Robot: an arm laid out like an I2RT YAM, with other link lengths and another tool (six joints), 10 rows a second.
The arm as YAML. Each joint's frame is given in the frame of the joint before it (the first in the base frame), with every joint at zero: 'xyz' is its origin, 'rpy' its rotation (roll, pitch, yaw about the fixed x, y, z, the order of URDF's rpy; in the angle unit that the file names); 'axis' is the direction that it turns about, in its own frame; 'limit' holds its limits. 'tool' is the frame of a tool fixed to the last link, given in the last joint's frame.
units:
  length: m
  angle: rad
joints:
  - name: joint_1
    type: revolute
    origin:
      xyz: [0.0, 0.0, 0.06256]
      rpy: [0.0, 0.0, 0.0]
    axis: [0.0, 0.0, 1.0]
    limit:
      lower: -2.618
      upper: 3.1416
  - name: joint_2
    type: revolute
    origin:
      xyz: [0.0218, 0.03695, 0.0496]
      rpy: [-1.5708, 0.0, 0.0]
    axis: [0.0, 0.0, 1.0]
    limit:
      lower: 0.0
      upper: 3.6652
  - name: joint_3
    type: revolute
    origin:
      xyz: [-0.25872, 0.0, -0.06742]
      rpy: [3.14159, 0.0, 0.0]
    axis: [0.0, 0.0, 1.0]
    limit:
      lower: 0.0
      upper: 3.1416
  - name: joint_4
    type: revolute
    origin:
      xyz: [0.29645, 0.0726, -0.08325]
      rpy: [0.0, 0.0, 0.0]
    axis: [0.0, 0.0, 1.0]
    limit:
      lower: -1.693
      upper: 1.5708
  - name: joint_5
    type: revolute
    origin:
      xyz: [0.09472, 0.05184, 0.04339]
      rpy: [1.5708, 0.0, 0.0]
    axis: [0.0, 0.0, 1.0]
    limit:
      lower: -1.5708
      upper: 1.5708
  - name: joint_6
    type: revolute
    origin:
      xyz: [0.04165, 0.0, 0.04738]
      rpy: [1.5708, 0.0, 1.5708]
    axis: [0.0, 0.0, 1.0]
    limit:
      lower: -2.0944
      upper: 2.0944
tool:
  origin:
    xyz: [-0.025, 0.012, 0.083]
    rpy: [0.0, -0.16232, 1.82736]
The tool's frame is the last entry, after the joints.
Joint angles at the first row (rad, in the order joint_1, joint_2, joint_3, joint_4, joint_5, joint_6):
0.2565 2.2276 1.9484 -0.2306 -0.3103 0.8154
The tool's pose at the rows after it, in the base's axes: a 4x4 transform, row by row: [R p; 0 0 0 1], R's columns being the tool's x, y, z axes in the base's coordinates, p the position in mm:
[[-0.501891 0.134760 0.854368 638.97], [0.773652 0.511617 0.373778 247.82], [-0.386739 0.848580 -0.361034 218.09], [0 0 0 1]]
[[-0.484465 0.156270 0.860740 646.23], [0.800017 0.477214 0.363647 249.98], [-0.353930 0.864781 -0.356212 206.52], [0 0 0 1]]
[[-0.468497 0.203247 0.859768 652.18], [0.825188 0.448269 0.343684 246.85], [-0.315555 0.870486 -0.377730 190.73], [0 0 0 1]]
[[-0.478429 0.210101 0.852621 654.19], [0.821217 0.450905 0.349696 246.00], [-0.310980 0.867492 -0.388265 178.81], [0 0 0 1]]
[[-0.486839 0.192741 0.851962 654.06], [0.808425 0.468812 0.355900 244.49], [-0.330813 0.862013 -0.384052 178.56], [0 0 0 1]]
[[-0.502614 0.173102 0.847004 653.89], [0.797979 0.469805 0.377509 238.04], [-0.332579 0.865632 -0.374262 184.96], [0 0 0 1]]
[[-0.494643 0.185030 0.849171 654.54], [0.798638 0.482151 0.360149 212.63], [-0.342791 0.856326 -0.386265 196.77], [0 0 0 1]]
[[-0.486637 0.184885 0.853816 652.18], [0.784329 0.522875 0.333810 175.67], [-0.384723 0.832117 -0.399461 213.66], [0 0 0 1]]
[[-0.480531 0.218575 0.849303 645.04], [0.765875 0.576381 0.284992 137.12], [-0.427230 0.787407 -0.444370 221.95], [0 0 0 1]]
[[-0.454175 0.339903 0.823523 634.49], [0.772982 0.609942 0.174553 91.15], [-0.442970 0.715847 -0.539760 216.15], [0 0 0 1]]
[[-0.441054 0.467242 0.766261 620.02], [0.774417 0.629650 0.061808 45.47], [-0.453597 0.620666 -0.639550 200.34], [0 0 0 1]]
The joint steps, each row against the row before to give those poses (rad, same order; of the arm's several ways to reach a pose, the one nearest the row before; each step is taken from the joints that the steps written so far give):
0.0138 0.0210 0.0000 0.0805 0.0343 0.0038
0.0027 0.0317 0.0000 0.0446 0.0107 0.0477
-0.0039 0.0282 -0.0001 0.0126 0.0126 0.0462
-0.0038 0.0202 0.0001 0.0076 -0.0111 -0.0035
-0.0038 0.0000 0.0004 -0.0003 -0.0080 -0.0271
-0.0149 -0.0084 0.0023 -0.0050 -0.0351 -0.0167
-0.0393 -0.0324 0.0000 -0.0511 -0.0168 -0.0267
-0.0572 -0.0488 -0.0001 -0.0763 -0.0198 -0.0714
-0.0565 -0.0466 0.0000 -0.1087 0.0049 -0.0805
-0.0595 -0.0366 0.0000 -0.1473 0.0634 -0.0435
-0.0602 -0.0171 0.0001 -0.1415 0.0698 -0.0442

